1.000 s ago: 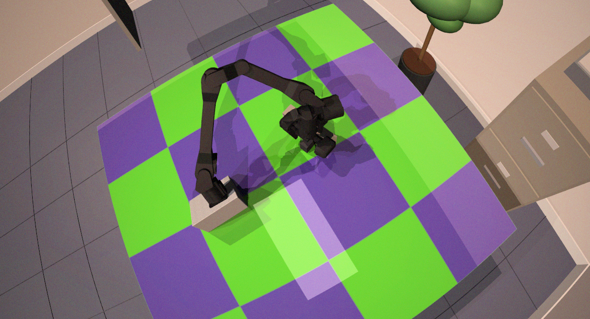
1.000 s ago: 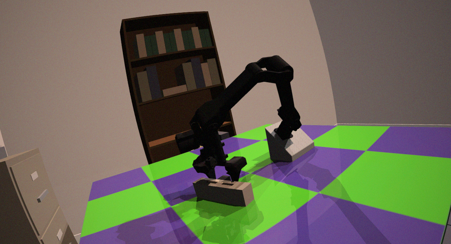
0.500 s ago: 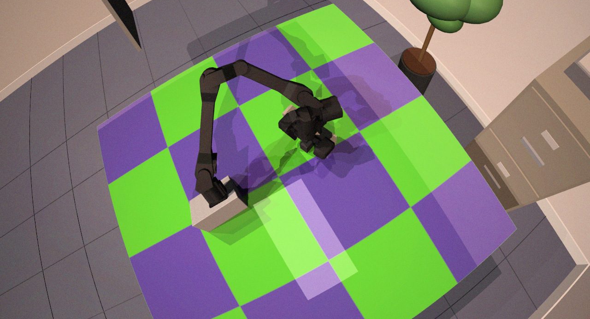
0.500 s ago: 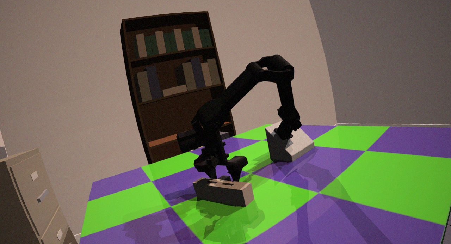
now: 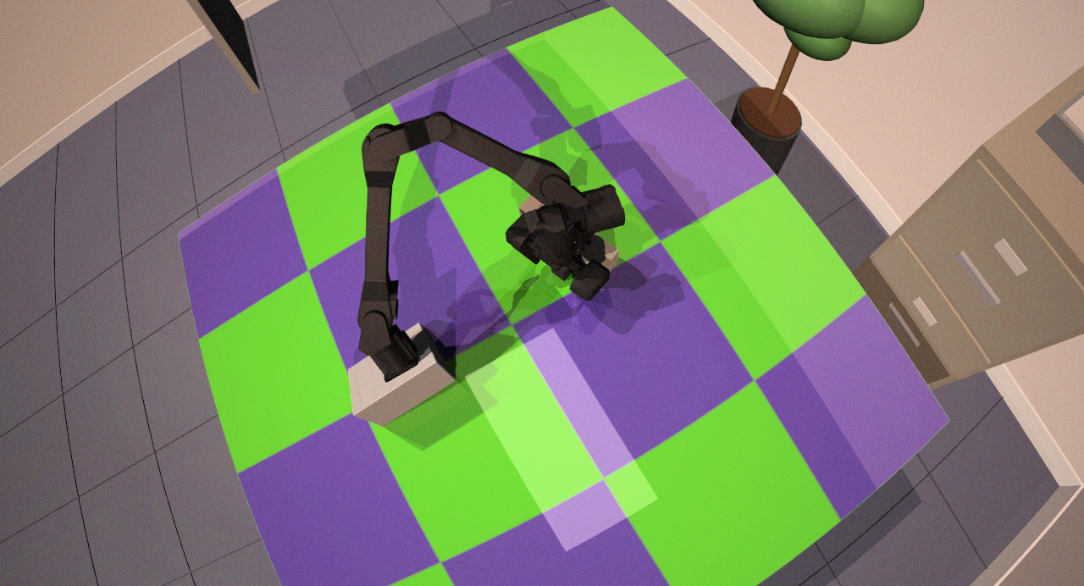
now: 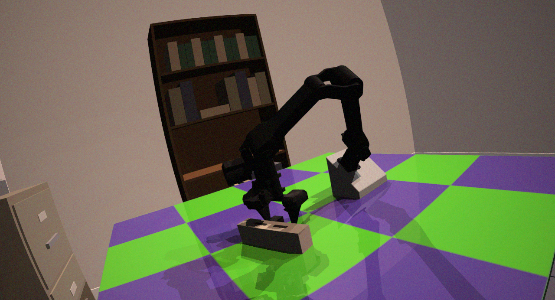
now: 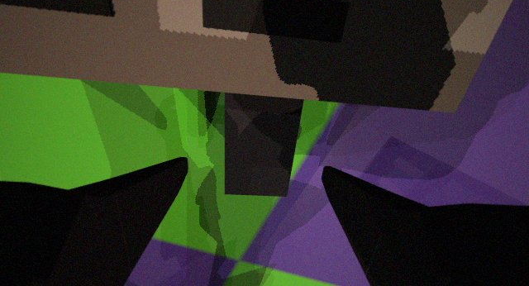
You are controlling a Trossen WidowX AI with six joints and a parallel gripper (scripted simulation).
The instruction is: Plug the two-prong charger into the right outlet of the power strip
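Now: the two-prong charger 4 cm ahead of my gripper tip, 2 cm to the left of it and 1 cm above it.
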